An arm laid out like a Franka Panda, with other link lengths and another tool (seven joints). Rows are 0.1 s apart.
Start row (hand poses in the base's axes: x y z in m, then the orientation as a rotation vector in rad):
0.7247, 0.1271, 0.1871, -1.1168, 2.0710, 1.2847
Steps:
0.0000, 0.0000, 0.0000, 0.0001, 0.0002, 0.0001
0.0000, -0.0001, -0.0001, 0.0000, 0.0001, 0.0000
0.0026, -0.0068, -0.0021, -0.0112, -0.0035, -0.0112
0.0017, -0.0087, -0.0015, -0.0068, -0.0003, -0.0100
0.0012, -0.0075, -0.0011, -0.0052, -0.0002, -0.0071
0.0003, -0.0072, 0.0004, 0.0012, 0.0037, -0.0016
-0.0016, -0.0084, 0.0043, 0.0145, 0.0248, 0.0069
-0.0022, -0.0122, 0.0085, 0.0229, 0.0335, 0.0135
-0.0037, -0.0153, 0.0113, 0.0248, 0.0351, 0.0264
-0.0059, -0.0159, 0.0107, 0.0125, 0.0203, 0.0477
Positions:
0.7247, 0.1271, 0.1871, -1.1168, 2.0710, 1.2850
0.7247, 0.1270, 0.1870, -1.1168, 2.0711, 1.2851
0.7273, 0.1202, 0.1849, -1.1100, 2.0816, 1.2669
0.7290, 0.1115, 0.1834, -1.1013, 2.0902, 1.2558
0.7302, 0.1040, 0.1823, -1.0953, 2.0966, 1.2476
0.7305, 0.0968, 0.1827, -1.0914, 2.0988, 1.2509
0.7289, 0.0884, 0.1870, -1.0831, 2.1026, 1.2872
0.7267, 0.0762, 0.1955, -1.0750, 2.1031, 1.3414
0.7230, 0.0609, 0.2068, -1.0802, 2.0986, 1.4048
0.7171, 0.0450, 0.2175, -1.1226, 2.0883, 1.4550

